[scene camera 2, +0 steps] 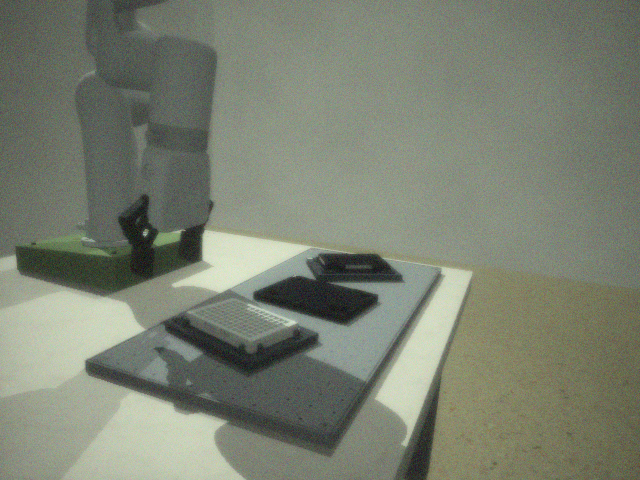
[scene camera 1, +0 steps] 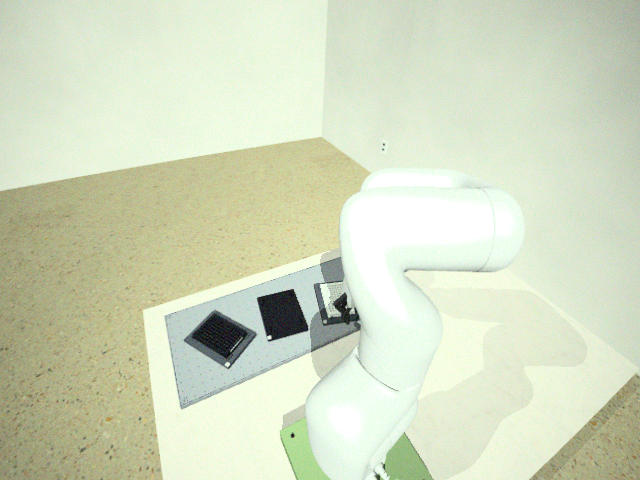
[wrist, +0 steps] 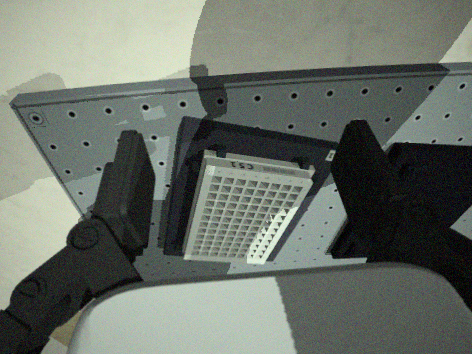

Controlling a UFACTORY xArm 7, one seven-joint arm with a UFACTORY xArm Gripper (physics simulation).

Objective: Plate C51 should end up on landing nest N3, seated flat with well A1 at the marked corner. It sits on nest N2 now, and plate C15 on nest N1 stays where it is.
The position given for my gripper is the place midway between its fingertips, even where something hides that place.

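There's a flat black nest (scene camera 2: 337, 303) here, and you'd find the nest in scene camera 1 (scene camera 1: 281, 314) and in the wrist view (wrist: 427, 171) as well. My gripper (scene camera 2: 166, 267) is open with nothing in it, and I can see it in the wrist view (wrist: 245, 148) too.
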